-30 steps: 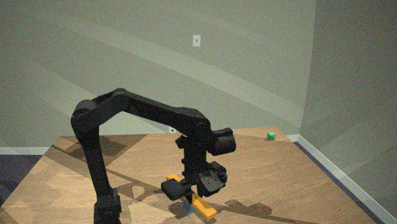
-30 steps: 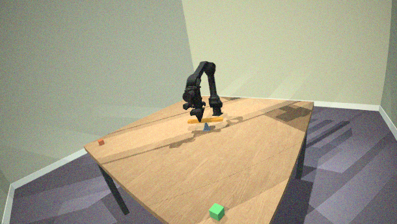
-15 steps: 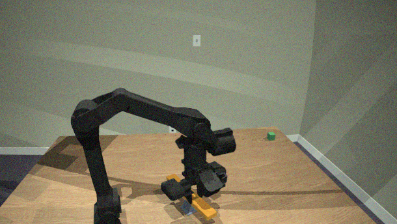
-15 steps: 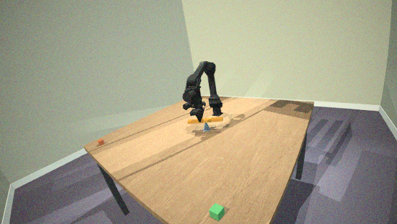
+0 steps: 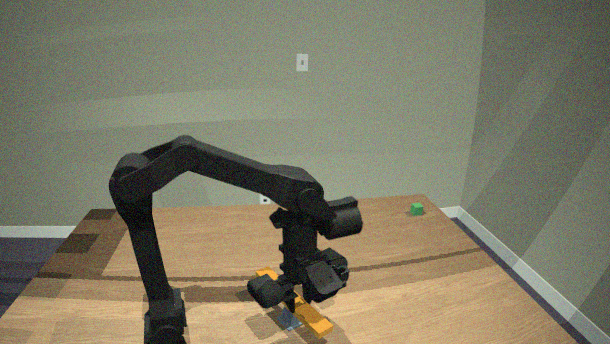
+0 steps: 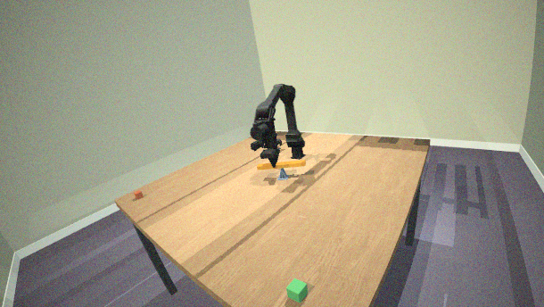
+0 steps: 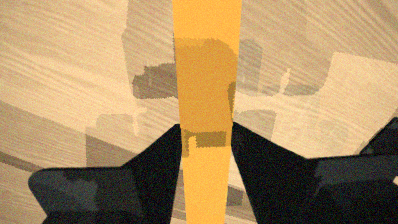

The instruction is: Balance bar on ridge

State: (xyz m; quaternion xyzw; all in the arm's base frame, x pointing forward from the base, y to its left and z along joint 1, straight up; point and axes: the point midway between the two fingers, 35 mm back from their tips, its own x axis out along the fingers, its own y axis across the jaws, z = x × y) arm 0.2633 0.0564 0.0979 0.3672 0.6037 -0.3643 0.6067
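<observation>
My gripper tip is now 1 cm past the orange bar and 3 cm to the right of it. Also, from my gripper tip: green cube 48 cm ahead, 44 cm to the left, 5 cm below; small red cube 48 cm ahead, 56 cm to the right, 5 cm below.
</observation>
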